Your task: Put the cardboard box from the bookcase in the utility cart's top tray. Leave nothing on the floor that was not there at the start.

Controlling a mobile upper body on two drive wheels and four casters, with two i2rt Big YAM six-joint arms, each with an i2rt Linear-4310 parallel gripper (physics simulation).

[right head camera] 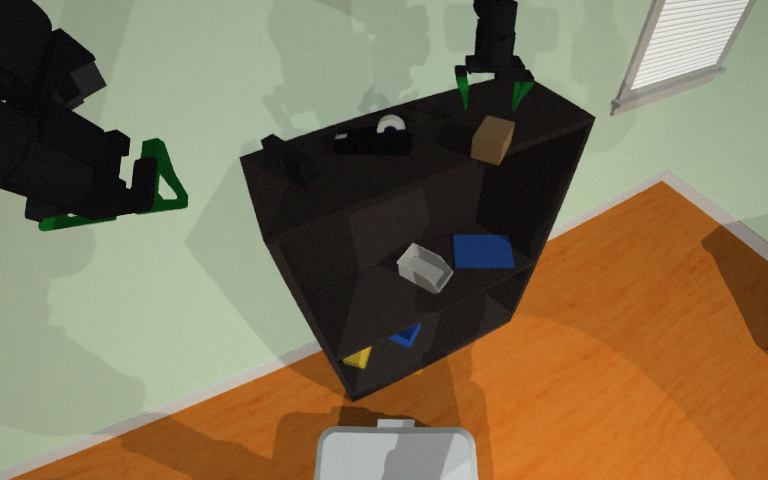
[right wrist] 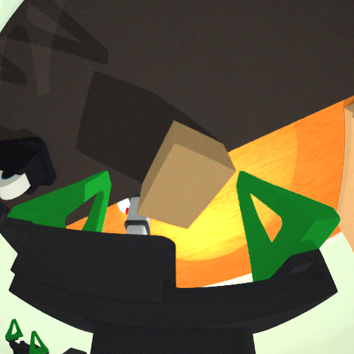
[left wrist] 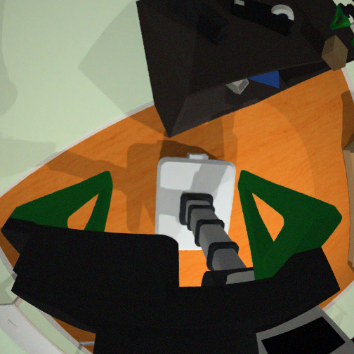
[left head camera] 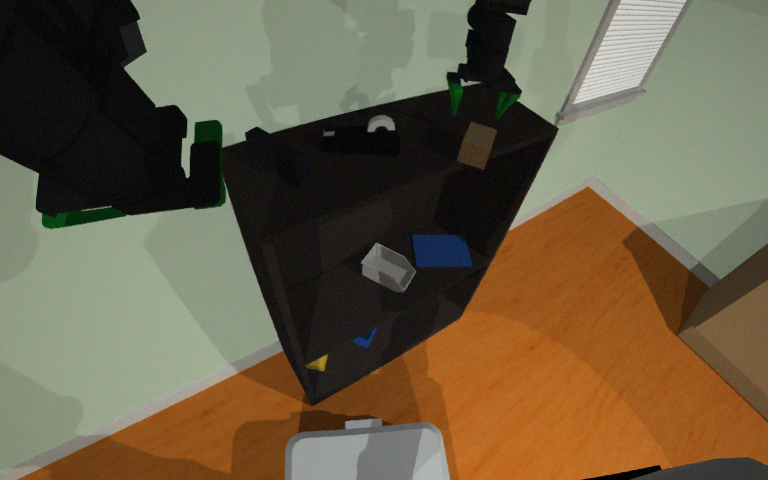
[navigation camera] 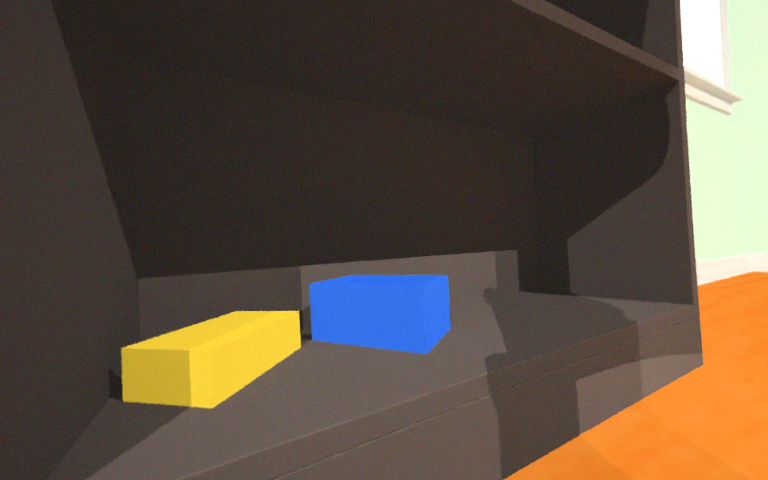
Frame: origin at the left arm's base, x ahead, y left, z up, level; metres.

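Seen in the pictures: left gripper, between the fingertips: (right head camera: 149, 208) (left head camera: 173, 202); right gripper, between the fingertips: (right head camera: 489, 109) (left head camera: 475, 116).
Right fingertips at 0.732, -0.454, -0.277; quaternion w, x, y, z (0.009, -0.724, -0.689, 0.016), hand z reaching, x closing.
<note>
A point is followed by its place in that frame, as x, y, z.
The cardboard box (left head camera: 477, 146) @[0.654, -0.441, -0.301] (right head camera: 493, 140) @[0.654, -0.450, -0.300] (left wrist: 334, 53) (right wrist: 187, 180) is small and tan, at the front edge of the dark bookcase's (left head camera: 345, 183) @[0.597, -0.177, -0.350] (right head camera: 362, 183) @[0.599, -0.198, -0.350] (left wrist: 165, 50) (right wrist: 235, 60) top, near its right end. It sits askew and appears to jut past the edge. My right gripper (left head camera: 476, 116) @[0.732, -0.454, -0.277] (right head camera: 490, 109) @[0.732, -0.454, -0.277] (right wrist: 173, 177) is open above and behind the box; the box shows beyond its fingers in the right wrist view. My left gripper (left head camera: 134, 216) (right head camera: 113, 217) (left wrist: 175, 177) is open and empty, left of the bookcase. I cannot make out the utility cart.
A black tape dispenser (left head camera: 360, 141) @[0.703, -0.211, -0.329] and a dark object (right head camera: 289, 161) @[0.618, -0.063, -0.302] stand on the bookcase top. Shelves hold a grey bin (left head camera: 387, 268) @[0.794, -0.334, -0.913], a blue sheet (left head camera: 441, 250) @[0.869, -0.547, -0.918], a blue bin (navigation camera: 379, 314) @[0.692, -0.225, -1.270] and a yellow bin (navigation camera: 209, 359) @[0.577, -0.089, -1.272]. A large tan box (left head camera: 736, 333) @[0.434, -2.030, -1.109] stands right.
</note>
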